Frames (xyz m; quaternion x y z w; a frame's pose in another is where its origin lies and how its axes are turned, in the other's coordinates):
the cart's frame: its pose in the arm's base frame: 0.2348 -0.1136 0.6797 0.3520 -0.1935 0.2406 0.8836
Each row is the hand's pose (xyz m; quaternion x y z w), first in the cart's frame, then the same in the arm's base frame.
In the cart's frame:
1: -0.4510 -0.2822 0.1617 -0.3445 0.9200 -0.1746 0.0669
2: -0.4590 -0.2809 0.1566 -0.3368 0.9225 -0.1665 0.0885
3: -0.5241 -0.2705 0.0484 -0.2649 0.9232 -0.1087 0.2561
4: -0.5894 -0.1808 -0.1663 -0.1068 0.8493 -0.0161 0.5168
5: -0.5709 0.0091 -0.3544 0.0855 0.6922 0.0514 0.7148
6: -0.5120 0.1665 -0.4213 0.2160 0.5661 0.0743 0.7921
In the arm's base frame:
1: 0.0003 -0.5392 0.4093 -0.4684 0.7785 0.1190 0.4004
2: -0.0060 -0.5370 0.4025 -0.4562 0.7756 0.1337 0.4153
3: -0.0459 -0.4718 0.3014 -0.3450 0.7408 0.2393 0.5244
4: -0.1120 -0.2800 0.1700 -0.1137 0.6304 0.3884 0.6624
5: -0.1712 -0.0193 0.1526 0.1507 0.4758 0.4776 0.7231
6: -0.2004 0.1457 0.2206 0.3191 0.3727 0.4973 0.7155

